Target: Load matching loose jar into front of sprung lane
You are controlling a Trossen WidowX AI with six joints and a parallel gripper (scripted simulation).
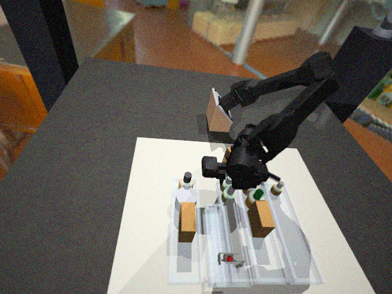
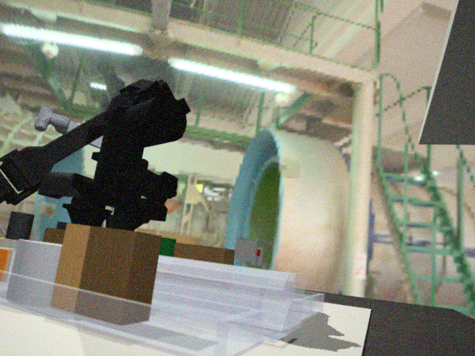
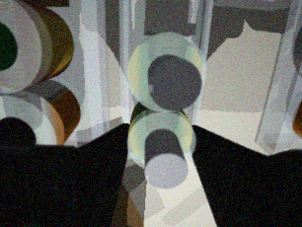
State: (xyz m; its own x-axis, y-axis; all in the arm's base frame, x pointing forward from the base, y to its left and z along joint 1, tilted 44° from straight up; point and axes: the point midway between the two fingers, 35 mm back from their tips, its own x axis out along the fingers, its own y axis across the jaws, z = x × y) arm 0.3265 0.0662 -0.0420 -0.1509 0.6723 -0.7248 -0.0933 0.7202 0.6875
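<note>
The sprung lane lies 150 mm ahead of my gripper tip, 10 mm to the right of it and 10 mm below it. Round my gripper tip: red mark: 230 mm ahead, 20 mm to the right, 40 mm above; then black rod: 100 mm behind, 140 mm to the left, 20 mm below.
</note>
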